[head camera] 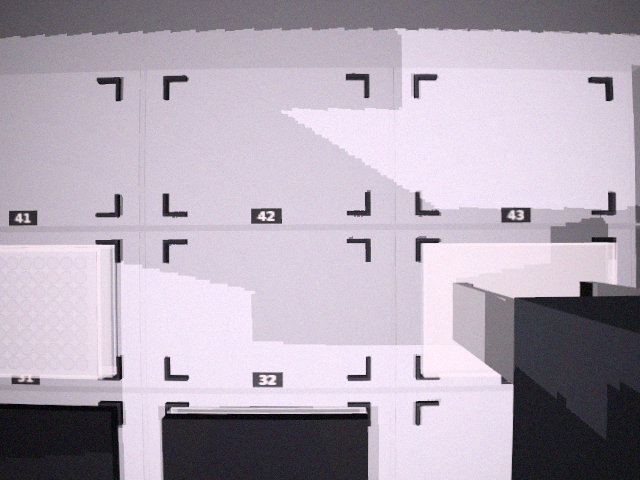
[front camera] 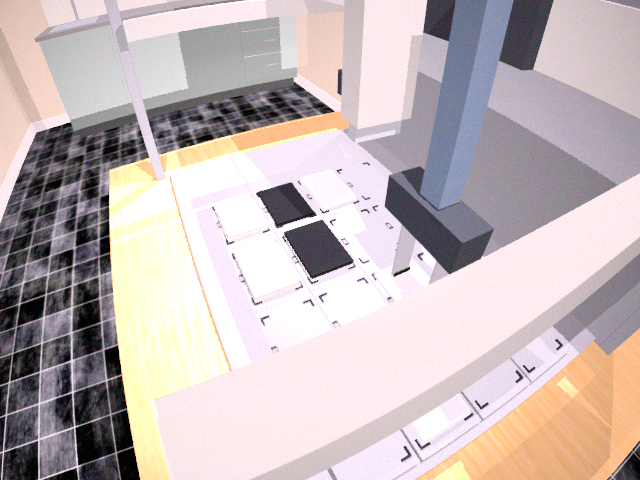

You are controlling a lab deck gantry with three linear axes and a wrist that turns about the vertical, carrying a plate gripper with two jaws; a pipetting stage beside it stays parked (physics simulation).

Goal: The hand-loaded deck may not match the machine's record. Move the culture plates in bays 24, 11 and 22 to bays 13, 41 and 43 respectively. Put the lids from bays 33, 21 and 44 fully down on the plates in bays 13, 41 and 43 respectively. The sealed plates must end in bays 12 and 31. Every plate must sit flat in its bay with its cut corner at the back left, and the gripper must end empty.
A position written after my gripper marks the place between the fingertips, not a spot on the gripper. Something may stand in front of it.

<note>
I see my gripper (head camera: 523, 310), a white plate (front camera: 267, 273), a black lid (front camera: 285, 204), a white lid (head camera: 511, 269), a black lid (front camera: 320, 252), a white plate (front camera: 239, 217), a bay 13 (front camera: 291, 323), a grey wall panel (front camera: 545, 148), a bay 23 (head camera: 467, 428) and a bay 32 (head camera: 229, 303).
The white lid also shows in the front camera view (front camera: 411, 281). My gripper is seen too in the front camera view (front camera: 413, 288).
</note>
